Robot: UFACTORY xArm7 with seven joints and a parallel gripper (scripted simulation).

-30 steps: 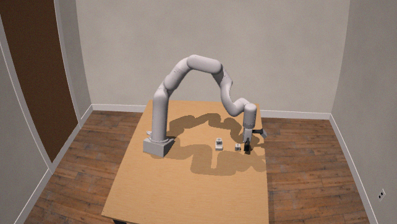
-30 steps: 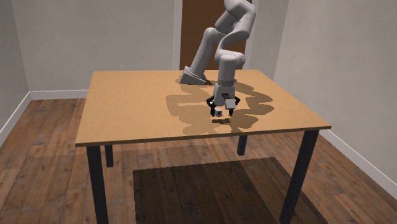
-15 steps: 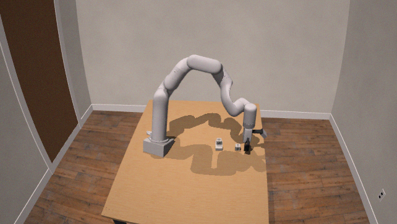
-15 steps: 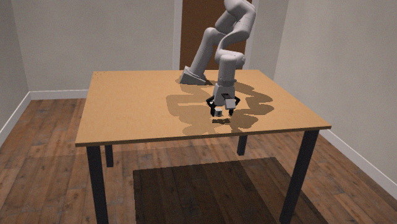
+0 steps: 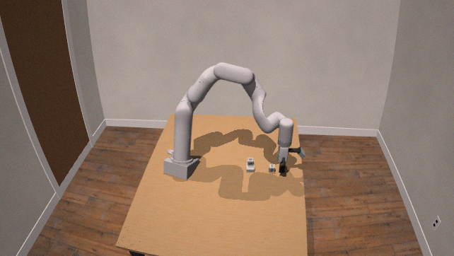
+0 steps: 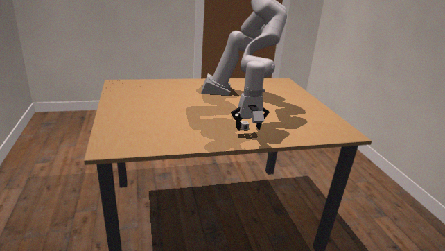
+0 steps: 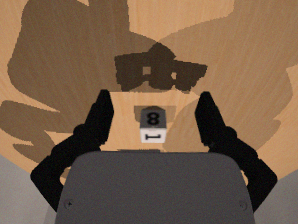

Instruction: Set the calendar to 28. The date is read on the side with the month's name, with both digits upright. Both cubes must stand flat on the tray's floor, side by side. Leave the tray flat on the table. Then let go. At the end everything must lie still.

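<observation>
Right now my hand is 17 cm past the grey calendar tray, 3 cm above it and 1 cm to the left of it.
</observation>
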